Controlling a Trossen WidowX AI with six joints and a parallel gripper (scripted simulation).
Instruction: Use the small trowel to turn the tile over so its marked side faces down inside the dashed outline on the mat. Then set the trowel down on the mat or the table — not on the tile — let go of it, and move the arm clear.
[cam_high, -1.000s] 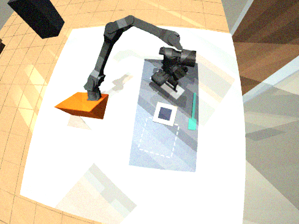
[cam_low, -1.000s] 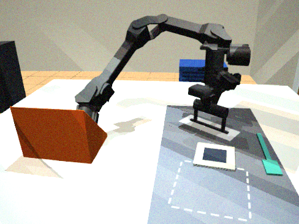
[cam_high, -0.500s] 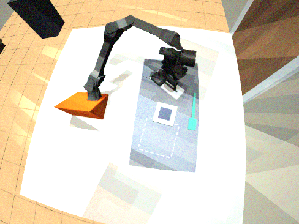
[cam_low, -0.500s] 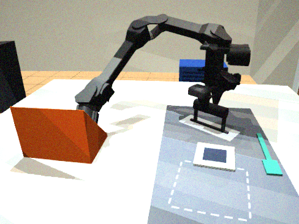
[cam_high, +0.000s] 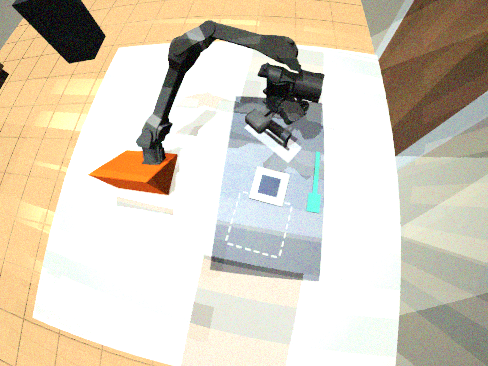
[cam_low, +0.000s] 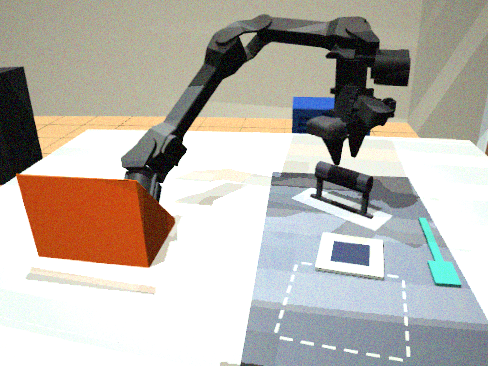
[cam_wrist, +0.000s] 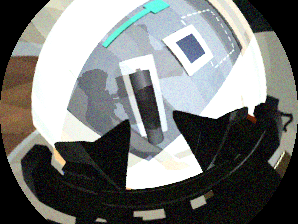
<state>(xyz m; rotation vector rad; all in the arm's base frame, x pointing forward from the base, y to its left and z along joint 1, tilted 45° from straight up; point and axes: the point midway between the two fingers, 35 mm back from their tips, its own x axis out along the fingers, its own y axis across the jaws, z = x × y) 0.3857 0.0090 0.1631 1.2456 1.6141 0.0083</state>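
Now: the small trowel 70 mm below my gripper tip, 20 mm ahead of it and 10 mm to the right of it. From my gripper tip the other things lie so: tile 180 mm to the right, 100 mm below, 10 mm behind; teal flat tool 180 mm to the right, 140 mm ahead, 100 mm below; grey mat 140 mm to the right, 130 mm below, 10 mm ahead.
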